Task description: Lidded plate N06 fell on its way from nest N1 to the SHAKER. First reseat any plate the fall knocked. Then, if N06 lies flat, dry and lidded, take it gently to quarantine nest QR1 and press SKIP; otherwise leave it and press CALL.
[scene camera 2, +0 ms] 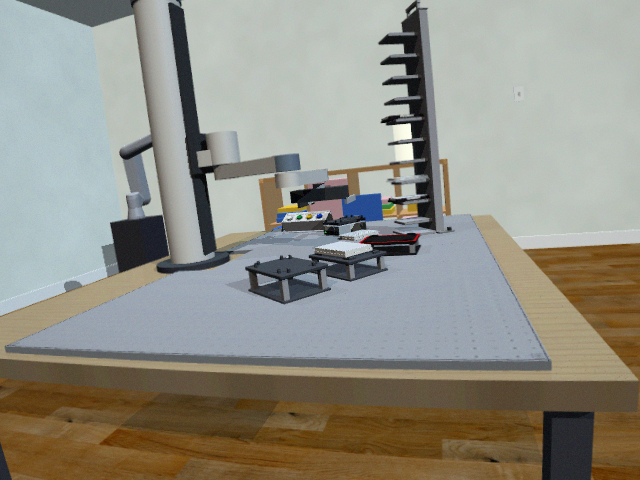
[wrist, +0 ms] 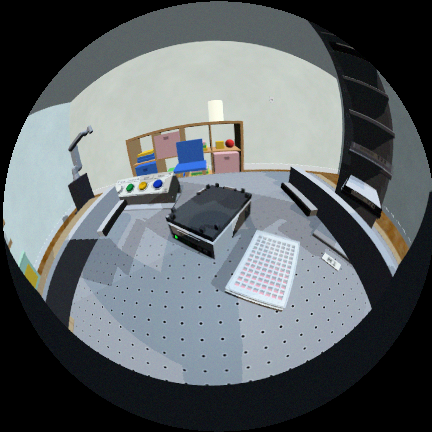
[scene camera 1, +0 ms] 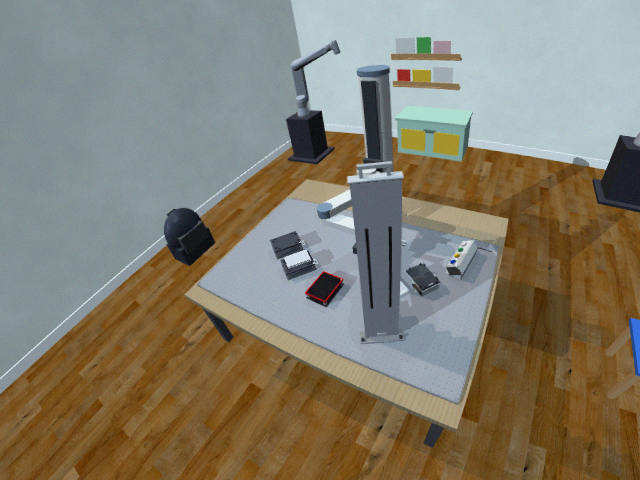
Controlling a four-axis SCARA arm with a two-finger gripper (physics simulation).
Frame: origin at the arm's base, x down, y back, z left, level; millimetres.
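Seen in the pictures: gripper, fingertip midpoint: (wrist: pixel 198 180); arm's base, link origin: (scene camera 2: pixel 194 264).
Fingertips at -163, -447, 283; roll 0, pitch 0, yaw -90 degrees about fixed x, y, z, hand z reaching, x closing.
Note:
Offsets run from my fingertips to a thing's middle, as dx, dy, dz. "*": to the spot under its first point.
A pale plate with pinkish wells {+137, -84, +4} (wrist: pixel 265 267) (scene camera 2: pixel 359 235) (scene camera 1: pixel 403 290) lies flat on the deck beside the black-topped shaker {* +95, -5, +98} (wrist: pixel 210 210) (scene camera 1: pixel 422 277) (scene camera 2: pixel 345 224); its name and lid cannot be made out. A white plate {+91, -146, -518} (scene camera 1: pixel 298 258) (scene camera 2: pixel 343 250) is on a dark nest; whether it is fully seated is unclear. A red-rimmed black nest {+127, -239, -298} (scene camera 1: pixel 324 287) (scene camera 2: pixel 392 239) holds no visible plate. The button box {+108, +198, +268} (wrist: pixel 147 187) (scene camera 1: pixel 461 258) (scene camera 2: pixel 306 221) has white, green, yellow and blue buttons. My gripper (wrist: pixel 198 180) (scene camera 2: pixel 326 198) is open and empty above the deck, partly hidden by the tower in scene camera 1.
A tall shelf tower (scene camera 1: pixel 379 258) (scene camera 2: pixel 433 129) stands at the deck's side; a white-topped plate {+23, -278, +14} (wrist: pixel 362 192) is on a low shelf. A dark nest without a plate {+116, -50, -671} (scene camera 1: pixel 286 241) (scene camera 2: pixel 285 266) stands beside the plate-bearing one. A small label card {* +148, -214, -21} (wrist: pixel 331 260) lies near the tower.

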